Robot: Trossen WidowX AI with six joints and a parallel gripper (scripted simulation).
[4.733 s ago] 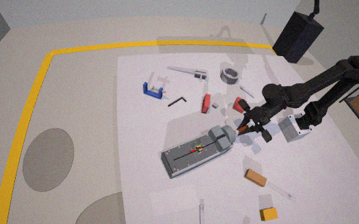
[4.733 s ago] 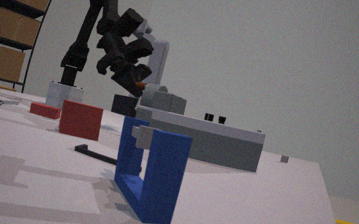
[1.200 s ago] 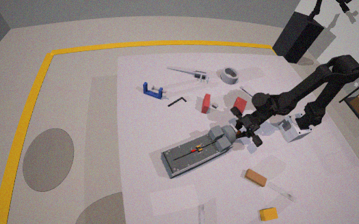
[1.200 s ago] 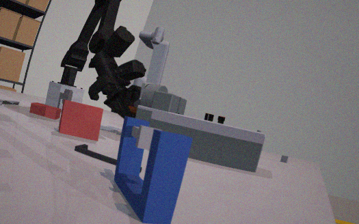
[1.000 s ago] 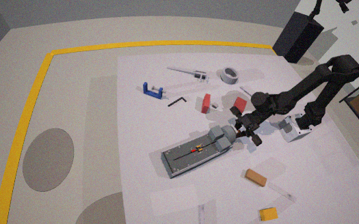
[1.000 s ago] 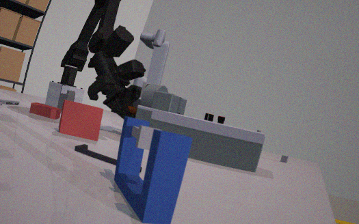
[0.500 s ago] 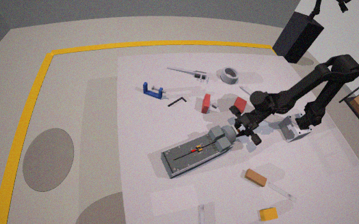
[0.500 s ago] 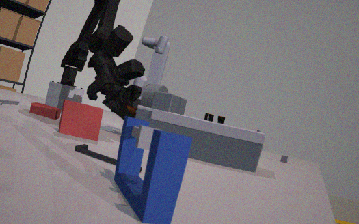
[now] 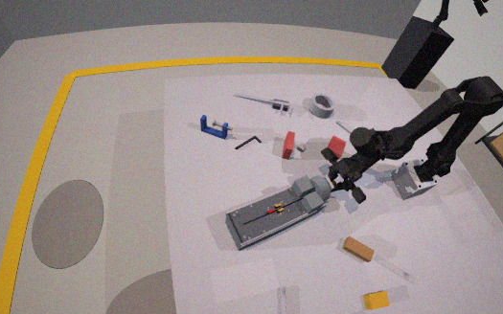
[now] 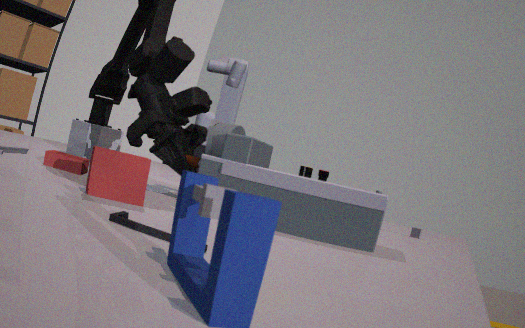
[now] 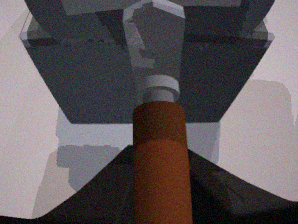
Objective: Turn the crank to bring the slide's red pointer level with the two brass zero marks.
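The crank handle is 20 mm behind my gripper tip, 10 mm to the right of it and 30 mm above it. The rest, counted from my gripper tip: tan block 80 mm behind, 180 mm to the left, 20 mm below; then red pointer 180 mm ahead, 70 mm to the left, 50 mm above; then black hex key 180 mm ahead, 210 mm to the right, 30 mm below.
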